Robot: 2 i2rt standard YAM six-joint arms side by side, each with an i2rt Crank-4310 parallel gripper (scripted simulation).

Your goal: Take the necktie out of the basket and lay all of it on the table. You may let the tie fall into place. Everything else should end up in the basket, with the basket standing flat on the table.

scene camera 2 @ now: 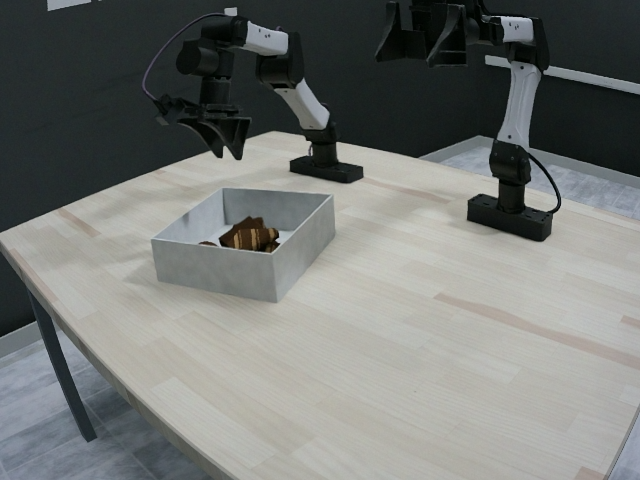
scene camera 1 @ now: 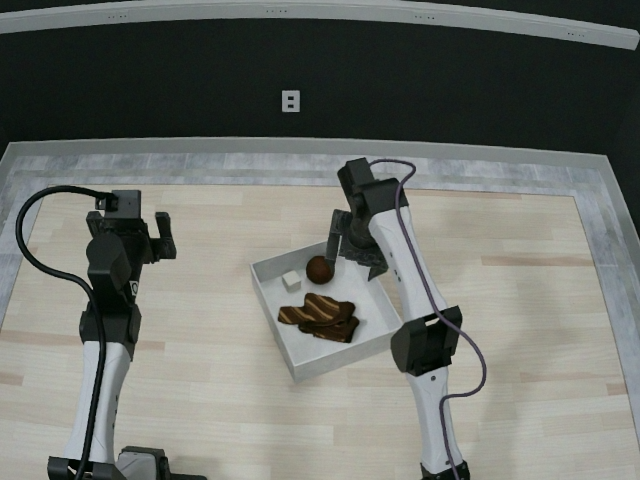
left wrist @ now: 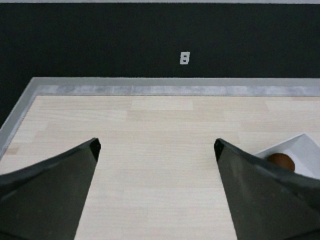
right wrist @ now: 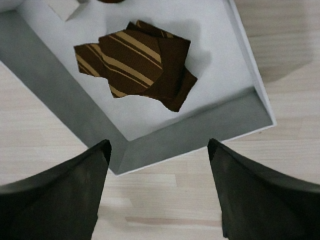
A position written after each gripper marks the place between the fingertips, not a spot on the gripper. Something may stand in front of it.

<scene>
In view: the left gripper (scene camera 2: pixel 400 61), the right gripper (scene camera 2: pixel 228 159) and a grey basket (scene camera 2: pixel 305 221).
The grey basket shows as well in scene camera 1 (scene camera 1: pixel 374 309) and in the right wrist view (right wrist: pixel 228 101). The left gripper is seen too in scene camera 1 (scene camera 1: pixel 145 217) and in the left wrist view (left wrist: pixel 157 141). The right gripper shows as well in scene camera 1 (scene camera 1: pixel 350 275) and in the right wrist view (right wrist: pixel 159 142).
</scene>
